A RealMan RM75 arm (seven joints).
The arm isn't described. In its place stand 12 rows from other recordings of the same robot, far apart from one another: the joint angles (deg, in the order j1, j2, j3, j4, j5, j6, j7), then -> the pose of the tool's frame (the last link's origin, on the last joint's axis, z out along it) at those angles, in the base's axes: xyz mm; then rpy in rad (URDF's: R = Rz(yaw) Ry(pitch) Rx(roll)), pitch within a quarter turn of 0, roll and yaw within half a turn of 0.
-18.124, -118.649, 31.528, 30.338, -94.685, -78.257, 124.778 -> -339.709, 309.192, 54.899, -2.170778, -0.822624, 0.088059
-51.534, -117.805, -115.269, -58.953, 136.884, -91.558, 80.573 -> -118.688, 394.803, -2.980, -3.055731, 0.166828, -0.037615
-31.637, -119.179, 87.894, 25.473, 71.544, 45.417, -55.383 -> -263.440, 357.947, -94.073, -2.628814, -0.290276, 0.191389
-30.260, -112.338, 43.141, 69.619, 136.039, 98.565, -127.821 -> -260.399, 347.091, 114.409, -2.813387, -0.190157, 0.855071
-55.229, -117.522, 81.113, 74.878, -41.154, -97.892, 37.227 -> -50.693, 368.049, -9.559, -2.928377, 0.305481, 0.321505
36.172, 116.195, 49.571, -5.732, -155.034, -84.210, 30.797 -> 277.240, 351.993, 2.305, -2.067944, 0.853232, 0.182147
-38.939, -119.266, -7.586, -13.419, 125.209, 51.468, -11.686 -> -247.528, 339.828, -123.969, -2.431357, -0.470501, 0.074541
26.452, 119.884, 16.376, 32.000, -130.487, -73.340, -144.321 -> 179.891, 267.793, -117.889, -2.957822, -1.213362, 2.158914
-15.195, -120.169, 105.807, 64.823, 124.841, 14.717, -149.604 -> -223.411, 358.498, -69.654, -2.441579, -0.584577, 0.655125
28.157, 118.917, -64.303, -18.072, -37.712, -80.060, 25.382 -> 248.772, 359.307, 25.290, -1.761001, 0.766321, 0.524929
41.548, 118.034, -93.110, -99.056, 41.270, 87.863, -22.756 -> 30.839, 326.930, -8.743, -2.785211, -0.079204, -0.295908
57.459, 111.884, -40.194, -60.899, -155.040, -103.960, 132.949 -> 144.202, 419.543, 101.603, -2.798185, -0.042133, -0.748197
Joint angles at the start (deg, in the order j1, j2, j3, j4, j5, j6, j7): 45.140, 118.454, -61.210, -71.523, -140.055, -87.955, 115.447
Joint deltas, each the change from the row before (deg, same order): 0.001, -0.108, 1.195, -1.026, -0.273, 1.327, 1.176; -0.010, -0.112, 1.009, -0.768, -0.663, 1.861, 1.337; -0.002, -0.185, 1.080, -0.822, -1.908, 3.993, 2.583; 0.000, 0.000, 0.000, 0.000, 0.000, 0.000, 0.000; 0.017, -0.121, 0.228, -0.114, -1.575, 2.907, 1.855; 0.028, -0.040, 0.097, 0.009, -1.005, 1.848, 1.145; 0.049, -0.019, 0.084, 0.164, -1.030, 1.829, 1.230; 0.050, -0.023, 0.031, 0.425, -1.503, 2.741, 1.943; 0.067, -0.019, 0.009, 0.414, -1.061, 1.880, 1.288
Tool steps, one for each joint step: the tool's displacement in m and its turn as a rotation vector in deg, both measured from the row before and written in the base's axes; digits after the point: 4 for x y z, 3 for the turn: -0.0018, 0.0053, 0.0083, 2.977, 1.016, -0.659; -0.0004, 0.0061, 0.0080, 3.322, 0.750, -0.908; 0.0013, 0.0112, 0.0124, 5.956, 0.601, -1.817; 0.0000, 0.0000, 0.0000, 0.000, 0.000, 0.000; 0.0019, 0.0072, 0.0065, 3.706, 0.050, -1.310; 0.0011, 0.0043, 0.0037, 2.245, 0.043, -0.760; 0.0014, 0.0041, 0.0032, 2.122, 0.108, -0.875; 0.0026, 0.0058, 0.0040, 3.006, 0.249, -1.382; 0.0020, 0.0039, 0.0025, 1.975, 0.130, -0.902
